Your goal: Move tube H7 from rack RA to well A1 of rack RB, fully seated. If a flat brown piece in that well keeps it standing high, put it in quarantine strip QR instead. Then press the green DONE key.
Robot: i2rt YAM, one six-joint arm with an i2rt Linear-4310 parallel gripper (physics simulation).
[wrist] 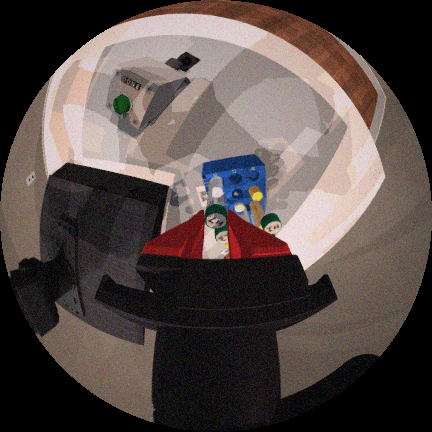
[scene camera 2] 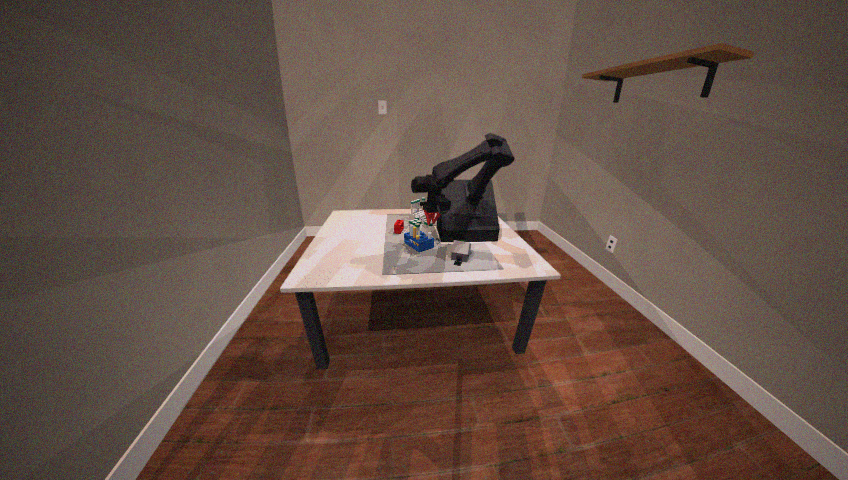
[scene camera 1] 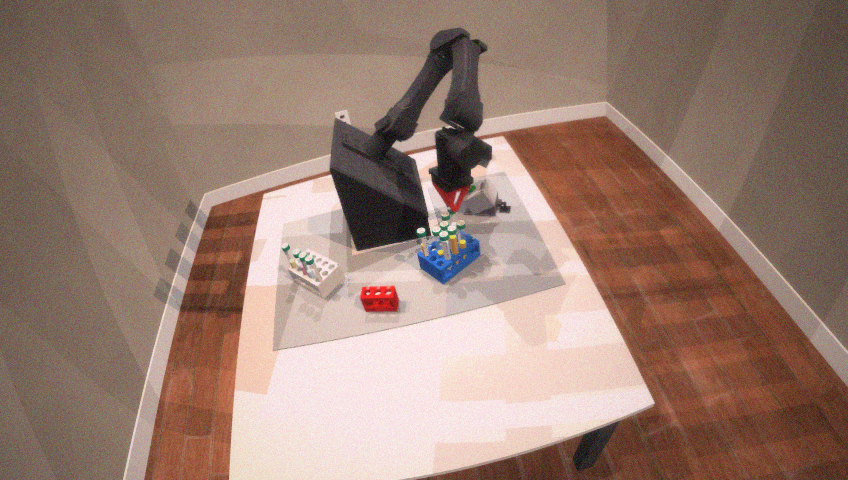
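Where they show: gripper, fingertip midpoint: [wrist: 215,215] [scene camera 2: 430,224] [scene camera 1: 452,209]; arm's base at its link origin: [wrist: 66,271] [scene camera 2: 472,200] [scene camera 1: 371,154].
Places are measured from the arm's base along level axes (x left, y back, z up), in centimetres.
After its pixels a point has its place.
Observation:
The blue rack RA [scene camera 1: 449,262] @[x 13.8, y -34.3, z -13.5 cm] [scene camera 2: 418,241] @[x 20.8, y -29.7, z -13.4 cm] [wrist: 238,177] @[x 17.5, y -28.3, z -17.1 cm] holds several green-capped tubes. Tube H7 [wrist: 215,215] @[x 17.8, y -23.7, z -5.9 cm] stands at its near left, with its cap just in front of my red fingertips. My gripper [scene camera 1: 452,206] @[x 17.5, y -23.9, z -6.4 cm] [scene camera 2: 430,215] @[x 17.5, y -23.9, z -6.4 cm] [wrist: 215,215] @[x 17.5, y -23.9, z -6.4 cm] hangs over the back of rack RA. Its fingers are drawn in to a narrow gap, and they grip nothing. A tube marked H1 [wrist: 271,224] @[x 18.6, y -29.6, z -5.9 cm] stands to the right of the fingers. The white rack RB [scene camera 1: 316,275] stands at the left of the mat with several tubes. The red strip QR [scene camera 1: 379,297] @[x -3.5, y -40.5, z -13.5 cm] [scene camera 2: 398,226] @[x 0.0, y -39.0, z -14.2 cm] lies between the racks.
The grey DONE box [scene camera 1: 480,206] @[x 26.1, y -14.4, z -15.0 cm] [scene camera 2: 460,250] @[x 30.5, y -12.3, z -13.5 cm] with its green key [wrist: 120,104] @[x 24.9, y -10.3, z -11.3 cm] sits behind rack RA. The arm's black base block [scene camera 1: 379,196] @[x 0.7, y -17.4, z -2.6 cm] stands close to the left of the gripper. A grey mat [scene camera 1: 510,262] @[x 28.7, y -34.1, z -18.4 cm] covers the middle of the white table [scene camera 1: 414,388] @[x 0.6, y -63.2, z -18.7 cm].

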